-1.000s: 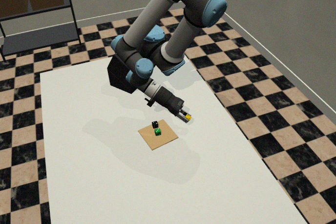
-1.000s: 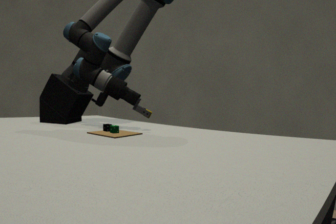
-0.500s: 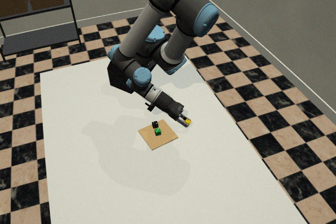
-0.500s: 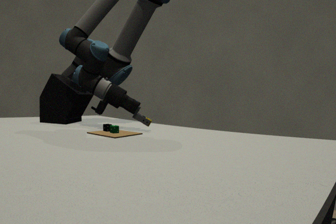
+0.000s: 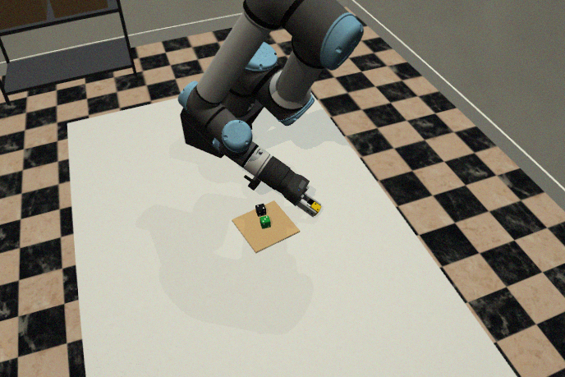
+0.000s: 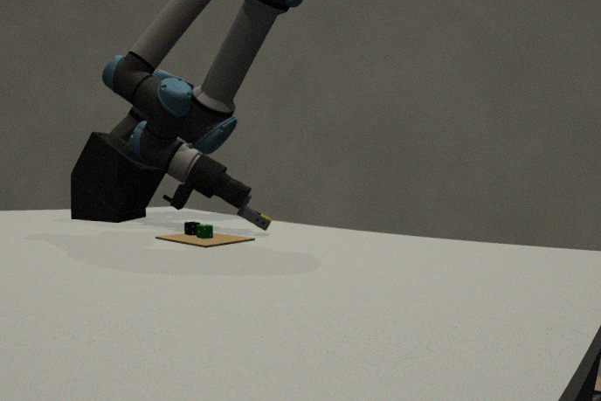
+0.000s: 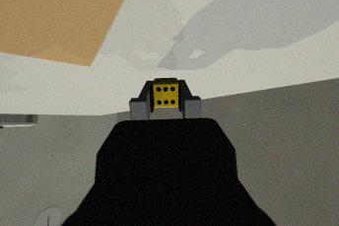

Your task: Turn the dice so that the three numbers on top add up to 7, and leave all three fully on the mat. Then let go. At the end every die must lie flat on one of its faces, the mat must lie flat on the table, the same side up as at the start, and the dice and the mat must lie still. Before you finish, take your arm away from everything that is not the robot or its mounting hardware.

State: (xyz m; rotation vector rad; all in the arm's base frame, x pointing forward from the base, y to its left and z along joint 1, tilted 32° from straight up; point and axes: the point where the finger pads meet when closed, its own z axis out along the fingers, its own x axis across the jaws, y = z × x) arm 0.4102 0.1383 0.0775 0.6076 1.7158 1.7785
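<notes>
Right now my hand is 1 cm to the right of the yellow die. The rest, counted from my hand: black die (4 cm behind, 14 cm to the right, 2 cm below); then tan mat (1 cm ahead, 14 cm to the right, 3 cm below); then green die (1 cm ahead, 14 cm to the right, 2 cm below).
</notes>
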